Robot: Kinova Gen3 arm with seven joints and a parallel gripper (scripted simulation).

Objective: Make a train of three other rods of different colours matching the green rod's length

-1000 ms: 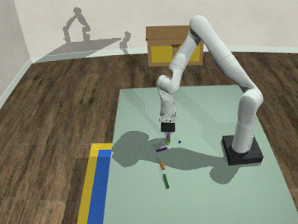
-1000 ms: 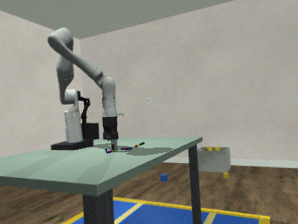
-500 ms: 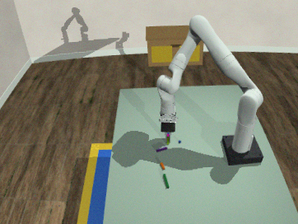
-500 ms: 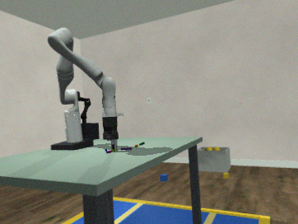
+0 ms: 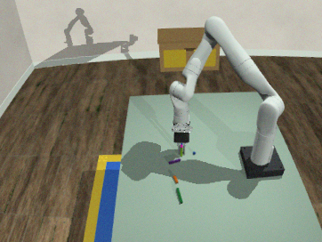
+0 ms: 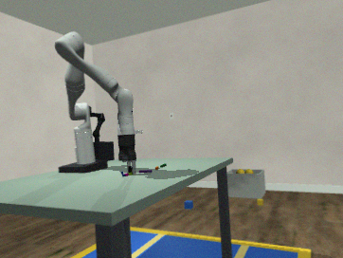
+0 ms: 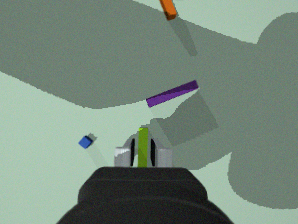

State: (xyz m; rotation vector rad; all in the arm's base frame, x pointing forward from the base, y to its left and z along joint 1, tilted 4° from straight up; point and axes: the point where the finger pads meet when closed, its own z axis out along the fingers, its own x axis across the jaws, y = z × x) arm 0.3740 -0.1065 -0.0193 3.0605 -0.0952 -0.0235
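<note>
The lime rod is 20 mm below my hand. Also, from my hand: orange rod (30 mm ahead, 170 mm to the left, 20 mm below); then magenta rod (40 mm to the right, 20 mm below); then purple rod (40 mm ahead, 60 mm to the left, 20 mm below).
</note>
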